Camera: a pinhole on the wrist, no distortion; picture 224 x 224 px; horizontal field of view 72.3 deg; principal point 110.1 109.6 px. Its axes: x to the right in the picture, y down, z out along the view. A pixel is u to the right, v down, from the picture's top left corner.
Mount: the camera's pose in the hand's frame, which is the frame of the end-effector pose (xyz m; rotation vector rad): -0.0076 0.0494 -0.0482 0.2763 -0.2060 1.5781
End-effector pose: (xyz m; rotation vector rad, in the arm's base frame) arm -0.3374 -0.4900 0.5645 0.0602 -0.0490 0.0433
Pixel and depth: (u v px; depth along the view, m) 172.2 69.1 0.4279
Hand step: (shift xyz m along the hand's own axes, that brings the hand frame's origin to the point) 0.1231 0.0889 0.4071
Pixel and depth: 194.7 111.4 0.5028
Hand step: 0.0063 0.1624 0.5147
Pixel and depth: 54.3 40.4 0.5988
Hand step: 0.2936 -0.3312 0.4453
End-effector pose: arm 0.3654 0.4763 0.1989 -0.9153 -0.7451 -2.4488
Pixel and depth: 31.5 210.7 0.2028
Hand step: -0.1302 -0.1144 0.1190
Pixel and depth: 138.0 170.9 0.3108
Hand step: -0.1179 0.0063 0.2700
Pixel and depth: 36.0 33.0 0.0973
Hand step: 0.0462 -0.0234 0.0283
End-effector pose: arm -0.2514 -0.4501 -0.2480 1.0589 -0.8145 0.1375
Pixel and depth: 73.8 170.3 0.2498
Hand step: -0.0938 -0.0849 0.1759
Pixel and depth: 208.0 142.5 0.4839
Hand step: -0.0928 0.1954 0.5102
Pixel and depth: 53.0 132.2 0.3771
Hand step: -0.0434 -0.1995 0.2708
